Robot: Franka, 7 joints.
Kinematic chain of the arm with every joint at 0, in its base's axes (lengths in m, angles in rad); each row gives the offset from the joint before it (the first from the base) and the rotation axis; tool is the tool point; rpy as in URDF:
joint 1: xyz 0 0 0.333 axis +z
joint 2: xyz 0 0 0 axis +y
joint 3: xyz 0 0 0.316 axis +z
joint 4: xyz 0.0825 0 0 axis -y
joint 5: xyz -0.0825 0 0.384 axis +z
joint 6: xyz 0 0 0 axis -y
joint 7: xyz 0.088 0 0 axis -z
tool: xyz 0 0 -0.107 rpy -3.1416 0 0
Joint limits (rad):
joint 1: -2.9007..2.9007
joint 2: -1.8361..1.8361
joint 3: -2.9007..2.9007
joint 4: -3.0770..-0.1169
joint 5: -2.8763..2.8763
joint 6: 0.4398..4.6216
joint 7: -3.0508..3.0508
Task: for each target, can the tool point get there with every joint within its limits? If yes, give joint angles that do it. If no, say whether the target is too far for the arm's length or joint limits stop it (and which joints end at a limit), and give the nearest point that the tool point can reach.
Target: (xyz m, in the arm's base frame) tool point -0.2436 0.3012 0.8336
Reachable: yes | joints -1.8297 -0.9883 -0.5734 -1.1269 2.2805 4.1627 -0.3900
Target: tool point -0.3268 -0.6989 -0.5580
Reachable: no: too far | nearest point -0.2453 -0.5246 -0.2708 | short by 0.346 m
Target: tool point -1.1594 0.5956 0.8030
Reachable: no: too far | nearest point -0.7178 0.3688 0.6240 | short by 0.528 m
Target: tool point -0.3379 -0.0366 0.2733
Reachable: yes | joints -0.7235 -0.0078 -2.4614 -2.4842 0.4339 1.3881 1.9386
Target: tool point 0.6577 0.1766 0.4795
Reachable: yes | joints -0.0495 0.3076 0.3321 -1.6830 -1.9107 2.5341 1.6423
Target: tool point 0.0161 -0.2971 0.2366
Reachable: yes | joints 0.1266 1.0351 -1.3988 -2.5220 0.1595 1.3102 -2.0720
